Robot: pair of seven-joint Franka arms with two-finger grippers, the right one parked.
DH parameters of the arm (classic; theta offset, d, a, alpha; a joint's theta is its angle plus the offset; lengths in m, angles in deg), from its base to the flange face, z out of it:
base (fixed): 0 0 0 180
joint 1: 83.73 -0.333 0 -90
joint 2: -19.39 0 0 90
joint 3: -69.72 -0.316 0.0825 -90
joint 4: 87.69 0 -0.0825 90
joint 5: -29.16 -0.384 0 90
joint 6: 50.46 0 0.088 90
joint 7: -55.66 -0.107 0 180
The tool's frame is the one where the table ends.
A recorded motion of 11 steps. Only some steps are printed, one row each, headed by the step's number.
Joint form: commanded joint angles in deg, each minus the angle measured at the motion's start. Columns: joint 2, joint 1, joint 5, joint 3, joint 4, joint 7, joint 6.
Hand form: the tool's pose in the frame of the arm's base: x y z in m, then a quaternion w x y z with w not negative. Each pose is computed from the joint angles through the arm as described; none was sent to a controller.
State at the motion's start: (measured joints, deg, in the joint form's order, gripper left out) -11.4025 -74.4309 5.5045 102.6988 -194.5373 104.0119 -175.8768
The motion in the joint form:
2: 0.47 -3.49 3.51 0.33 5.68 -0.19 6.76
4: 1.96 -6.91 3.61 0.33 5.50 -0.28 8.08
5: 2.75 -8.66 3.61 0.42 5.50 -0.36 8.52
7: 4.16 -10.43 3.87 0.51 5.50 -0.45 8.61
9: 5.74 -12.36 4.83 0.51 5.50 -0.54 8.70
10: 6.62 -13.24 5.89 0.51 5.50 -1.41 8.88
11: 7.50 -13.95 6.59 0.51 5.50 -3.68 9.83
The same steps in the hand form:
2: 0.5274 -0.3654 0.2942 0.04547 -0.99818 -0.00678 0.03909
4: 0.5462 -0.3314 0.3057 0.05186 -0.99729 -0.03642 0.03727
5: 0.5553 -0.3147 0.3131 0.05320 -0.99672 -0.05064 0.03392
7: 0.5644 -0.2983 0.3270 0.05086 -0.99620 -0.06633 0.02441
9: 0.5733 -0.2797 0.3422 0.04513 -0.99503 -0.08713 0.01702
10: 0.5764 -0.2715 0.3505 0.03966 -0.99483 -0.09205 0.01654
11: 0.5775 -0.2638 0.3576 0.04041 -0.99563 -0.08184 0.01965

